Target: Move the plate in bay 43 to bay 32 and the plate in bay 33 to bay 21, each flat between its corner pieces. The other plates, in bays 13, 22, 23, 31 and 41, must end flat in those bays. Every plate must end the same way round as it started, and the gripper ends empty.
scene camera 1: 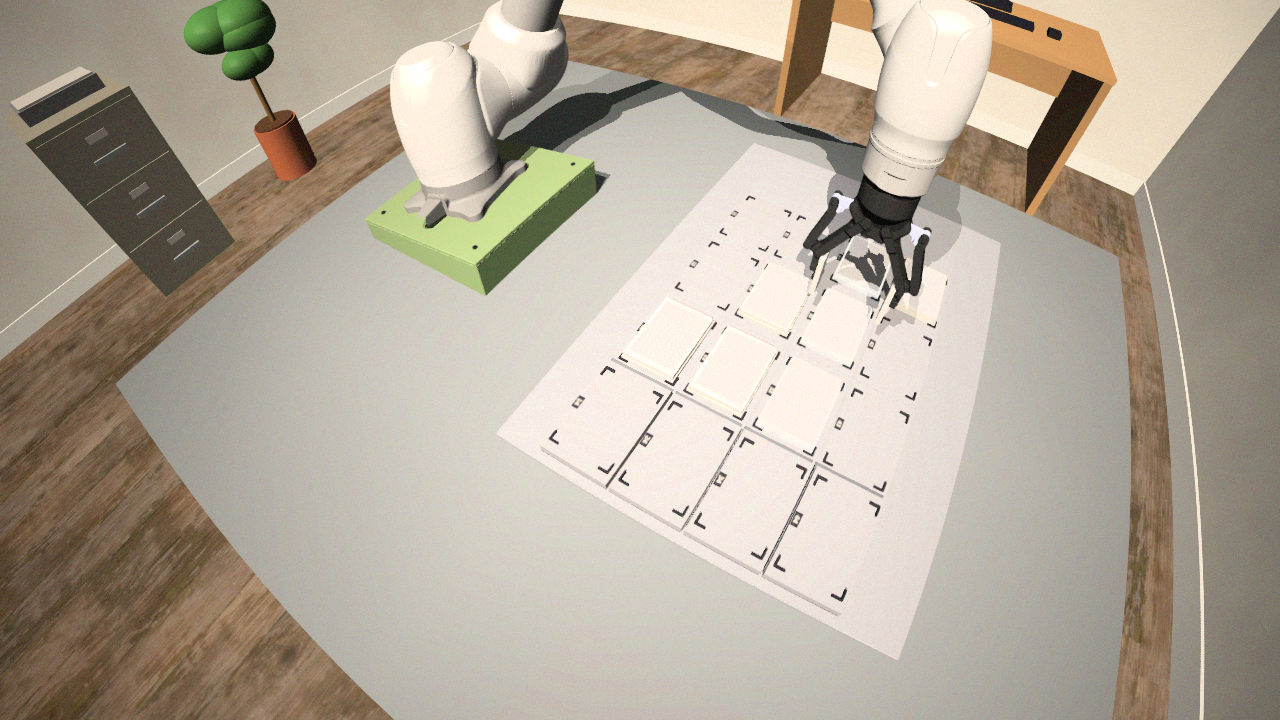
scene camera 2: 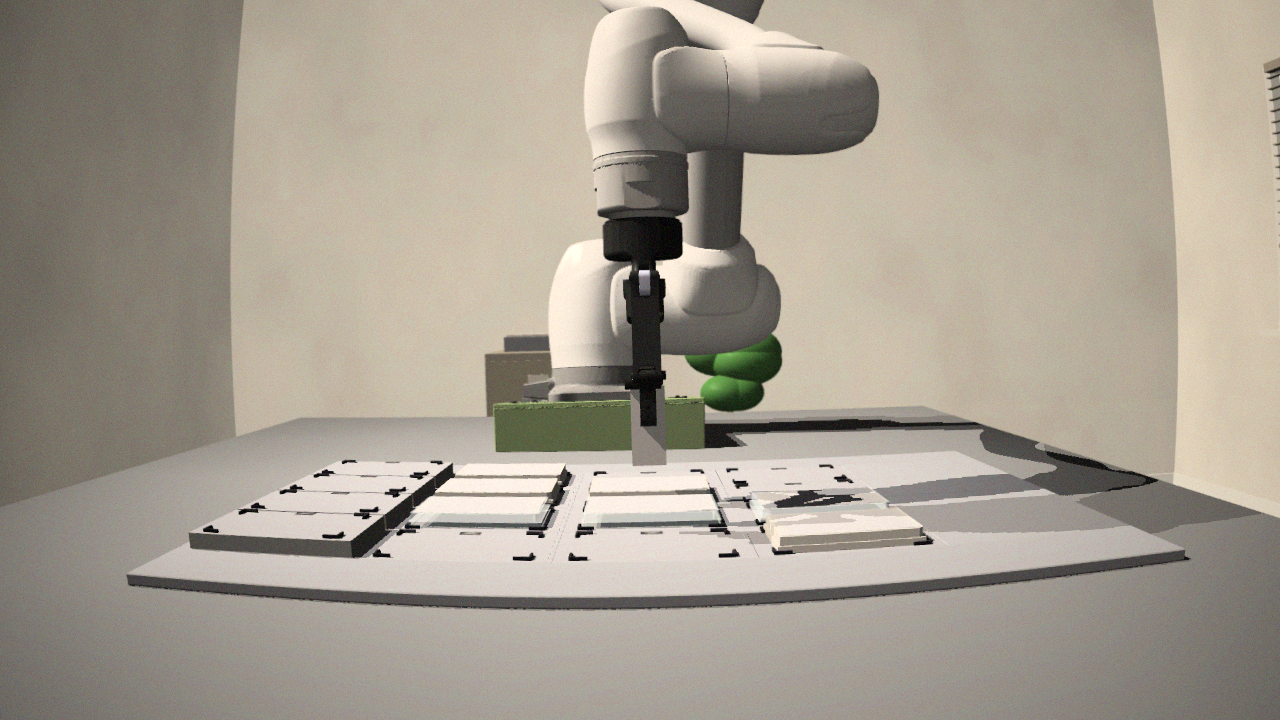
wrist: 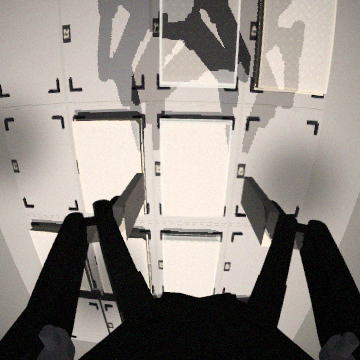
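Pixels of known places: gripper, fingertip midpoint: [scene camera 1: 846,302] [scene camera 2: 649,456] [wrist: 192,188]; arm's base at its link origin: [scene camera 1: 466,188] [scene camera 2: 597,400].
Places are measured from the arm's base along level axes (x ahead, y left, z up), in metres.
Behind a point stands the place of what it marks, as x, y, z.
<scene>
My gripper [scene camera 1: 850,291] @[0.704, -0.049, 0.007] [scene camera 2: 648,443] @[0.704, -0.049, 0.007] [wrist: 192,188] @[0.704, -0.049, 0.007] is open and empty above the plate in bay 32 [scene camera 1: 836,326] @[0.703, -0.060, -0.038] [scene camera 2: 651,511] @[0.742, -0.055, -0.038] [wrist: 193,165] @[0.707, -0.039, -0.038], which lies flat between its corner pieces. Bay 43 [scene camera 1: 857,438] @[0.766, -0.235, -0.053] [scene camera 2: 460,544] @[0.777, -0.230, -0.053] has no plate. The bay 33 plate [scene camera 1: 799,402] @[0.672, -0.217, -0.038] [scene camera 2: 481,512] @[0.713, -0.210, -0.038] [wrist: 190,265] @[0.680, -0.196, -0.038] lies flat. Bay 21 [scene camera 1: 799,234] @[0.609, 0.152, -0.053] [scene camera 2: 780,477] @[0.541, 0.141, -0.053] [wrist: 100,90] @[0.612, 0.067, -0.053] has no plate. Plates lie in bays 13 [scene camera 1: 669,338] @[0.468, -0.178, -0.038], 23 [scene camera 1: 733,369] @[0.571, -0.197, -0.038], 22 [scene camera 1: 774,298] @[0.597, -0.041, -0.038] [wrist: 107,160] @[0.604, -0.016, -0.038], 31 [scene camera 1: 859,261] @[0.724, 0.109, -0.038] [wrist: 197,75] @[0.727, 0.060, -0.038] and 41 [scene camera 1: 930,291] @[0.860, 0.090, -0.038] [scene camera 2: 845,528] @[0.868, 0.084, -0.038] [wrist: 300,50] @[0.841, 0.073, -0.038]. Fingers partly hide bays 22, 31 and 41 in scene view 1.
The raised row of four bays [scene camera 1: 680,461] @[0.547, -0.356, -0.038] [scene camera 2: 277,528] @[0.769, -0.397, -0.038] stands beyond row 3 and holds no plates. Bay 42 [scene camera 1: 895,371] @[0.810, -0.099, -0.053] [scene camera 2: 653,544] @[0.809, -0.067, -0.053] [wrist: 280,150] @[0.820, -0.040, -0.053], beside bay 32, shows its corner pieces. The light board [scene camera 1: 948,447] @[0.905, -0.204, -0.053] [scene camera 2: 626,582] @[0.914, -0.108, -0.053] carries the bays. The green base [scene camera 1: 537,223] @[0.176, -0.036, -0.015] [scene camera 2: 563,428] @[0.169, -0.077, -0.027] stands beside it.
</scene>
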